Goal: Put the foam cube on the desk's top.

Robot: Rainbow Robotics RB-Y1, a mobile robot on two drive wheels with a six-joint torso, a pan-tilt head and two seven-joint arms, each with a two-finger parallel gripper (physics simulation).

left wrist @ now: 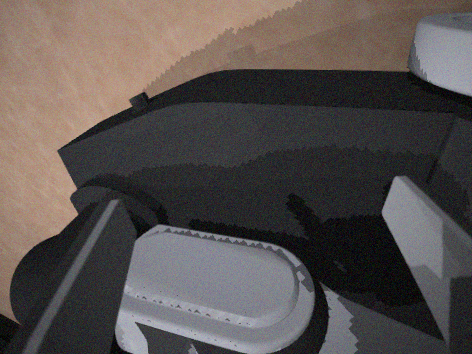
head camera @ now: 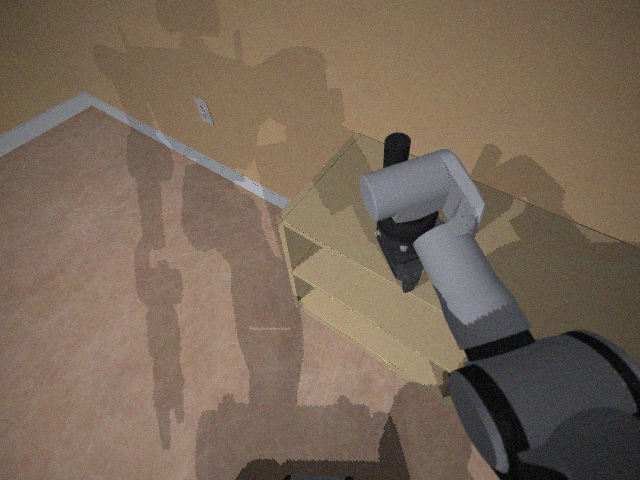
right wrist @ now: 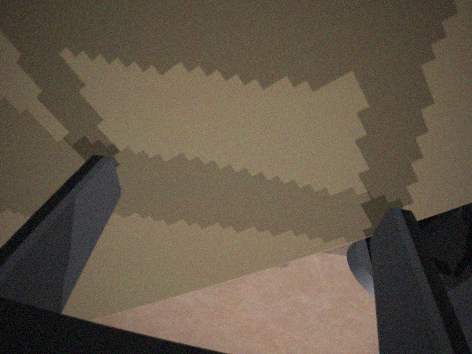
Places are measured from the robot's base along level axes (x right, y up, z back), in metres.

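Pixels of known places: left gripper, between the fingertips: [left wrist: 258, 205]; right gripper, between the fingertips: [head camera: 396, 266] [right wrist: 244, 199].
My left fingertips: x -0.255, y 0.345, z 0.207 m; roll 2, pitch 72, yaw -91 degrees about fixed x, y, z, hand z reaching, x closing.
Observation:
Behind a point stands the place of what it marks.
The foam cube does not show in the head, left wrist or right wrist view. The desk [head camera: 341, 232] {y 0.611, x 0.049, z -0.609 m} [right wrist: 225, 115] {y 0.611, x 0.189, z -0.542 m} is an olive-yellow piece with open shelf spaces below its top, at the centre and right of the head view. My right gripper [head camera: 409, 287] [right wrist: 244, 199] {y 0.612, x 0.162, z -0.523 m} is open and empty, pointing down above the desk's top near its front edge. My left gripper [left wrist: 258, 205] {y 0.345, x -0.255, z 0.207 m} is open and empty, with its fingers wide apart before the robot's own body; it does not show in the head view.
A wall with a small white plate [head camera: 204, 111] {y 0.404, x -0.499, z -1.362 m} and a pale baseboard [head camera: 206, 161] {y 0.062, x -0.621, z -1.430 m} stands behind the pinkish floor [head camera: 93, 268] {y 0.001, x -1.011, z -0.819 m}. The robot's dark base [left wrist: 250, 130] {y 0.170, x -0.197, z 0.254 m} fills much of the left wrist view. Robot shadows fall across the wall, floor and desk.

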